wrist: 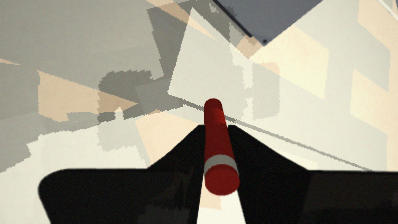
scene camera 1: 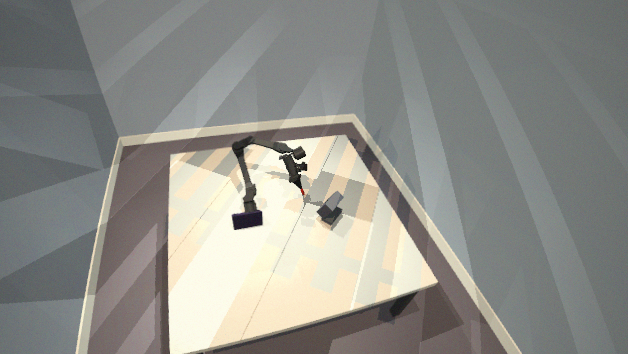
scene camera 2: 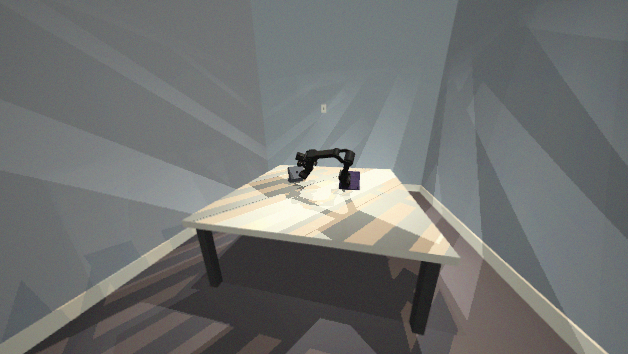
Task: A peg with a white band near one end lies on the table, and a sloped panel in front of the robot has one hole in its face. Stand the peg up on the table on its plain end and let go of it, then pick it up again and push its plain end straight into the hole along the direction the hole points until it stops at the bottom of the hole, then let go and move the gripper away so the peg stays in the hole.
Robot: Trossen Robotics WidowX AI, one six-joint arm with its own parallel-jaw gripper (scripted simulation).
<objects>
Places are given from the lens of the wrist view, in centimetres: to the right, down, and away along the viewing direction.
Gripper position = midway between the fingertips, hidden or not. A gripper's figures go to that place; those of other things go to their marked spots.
my gripper (wrist: 216, 131): 1, 1, 12
red peg (wrist: 221, 176): 1, 2, 8
</objects>
